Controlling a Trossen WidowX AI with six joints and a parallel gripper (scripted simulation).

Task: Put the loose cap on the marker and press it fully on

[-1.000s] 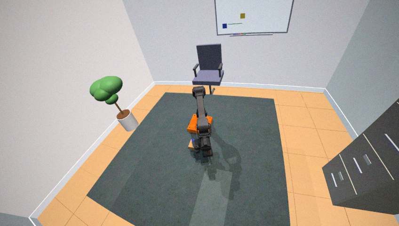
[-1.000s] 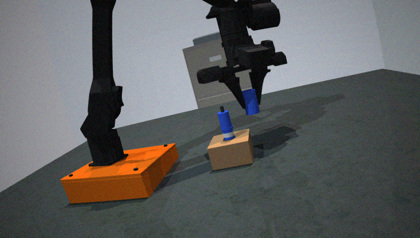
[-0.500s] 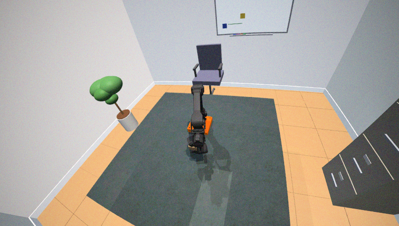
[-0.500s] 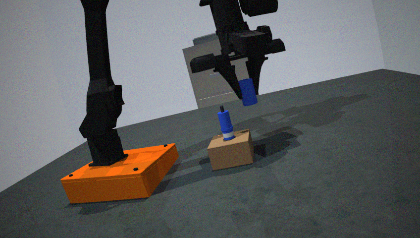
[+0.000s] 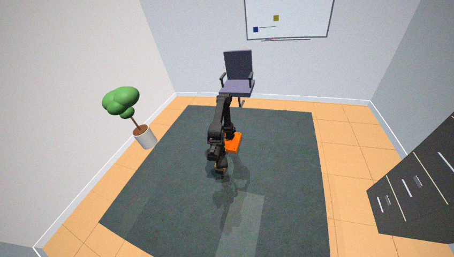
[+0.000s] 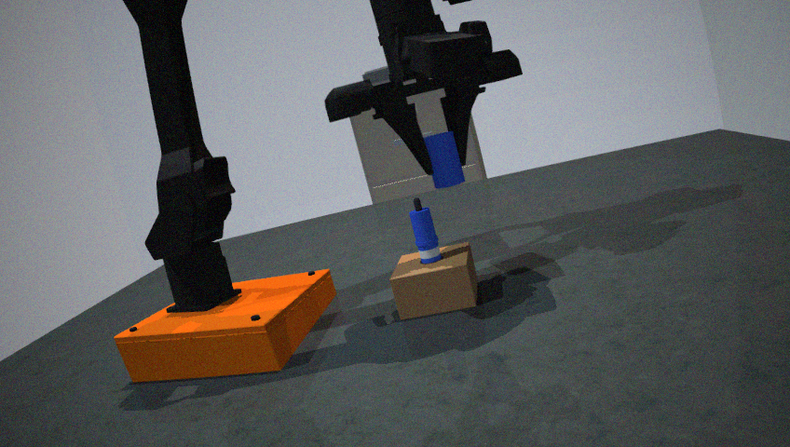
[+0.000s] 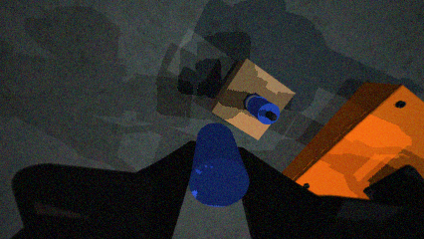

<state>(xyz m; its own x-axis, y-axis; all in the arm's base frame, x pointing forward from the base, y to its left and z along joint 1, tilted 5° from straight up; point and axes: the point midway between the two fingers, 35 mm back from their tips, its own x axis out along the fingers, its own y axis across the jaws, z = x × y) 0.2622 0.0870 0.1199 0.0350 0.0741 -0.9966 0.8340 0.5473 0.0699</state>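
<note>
My gripper tip is 2 cm past the white band, 5 cm to the left of it and 6 cm above it. Round my gripper tip: tan holder block 2 cm behind, 5 cm to the right, 9 cm below; blue cap 1 cm above.
</note>
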